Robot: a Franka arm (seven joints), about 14 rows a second.
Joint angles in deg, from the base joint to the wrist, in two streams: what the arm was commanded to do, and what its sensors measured. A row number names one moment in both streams.
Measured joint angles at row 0: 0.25 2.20 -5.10 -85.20 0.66 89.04 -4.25
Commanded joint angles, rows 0 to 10: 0.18 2.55 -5.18 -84.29 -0.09 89.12 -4.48; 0.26 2.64 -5.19 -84.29 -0.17 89.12 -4.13; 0.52 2.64 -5.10 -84.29 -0.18 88.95 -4.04; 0.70 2.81 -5.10 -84.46 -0.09 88.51 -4.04; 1.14 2.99 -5.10 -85.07 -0.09 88.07 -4.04; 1.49 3.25 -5.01 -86.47 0.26 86.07 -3.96; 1.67 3.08 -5.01 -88.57 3.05 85.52 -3.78; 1.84 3.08 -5.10 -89.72 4.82 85.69 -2.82; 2.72 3.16 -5.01 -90.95 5.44 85.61 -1.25; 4.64 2.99 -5.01 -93.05 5.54 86.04 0.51; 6.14 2.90 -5.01 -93.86 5.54 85.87 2.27
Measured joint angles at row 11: 3.26 3.88 -4.84 -91.19 4.78 85.80 -1.38
